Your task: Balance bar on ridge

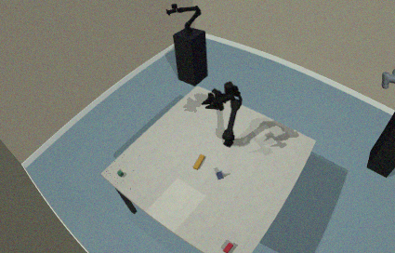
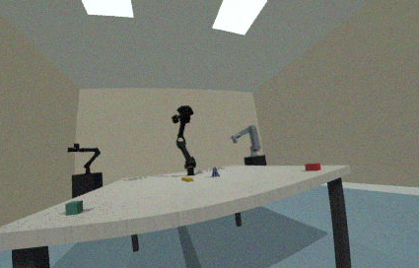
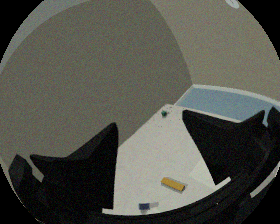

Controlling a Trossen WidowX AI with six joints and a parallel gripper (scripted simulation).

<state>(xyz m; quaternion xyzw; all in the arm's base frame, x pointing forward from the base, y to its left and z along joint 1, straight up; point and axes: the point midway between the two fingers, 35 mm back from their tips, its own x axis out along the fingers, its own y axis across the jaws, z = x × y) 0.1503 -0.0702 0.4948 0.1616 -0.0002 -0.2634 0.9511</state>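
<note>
My gripper tip is 480 mm above the yellow bar, 100 mm short of it and 10 mm to the right of it. Round my gripper tip: green block 560 mm ahead, 480 mm below, 410 mm to the right; then red block 590 mm to the left, 560 mm ahead, 480 mm below.
</note>
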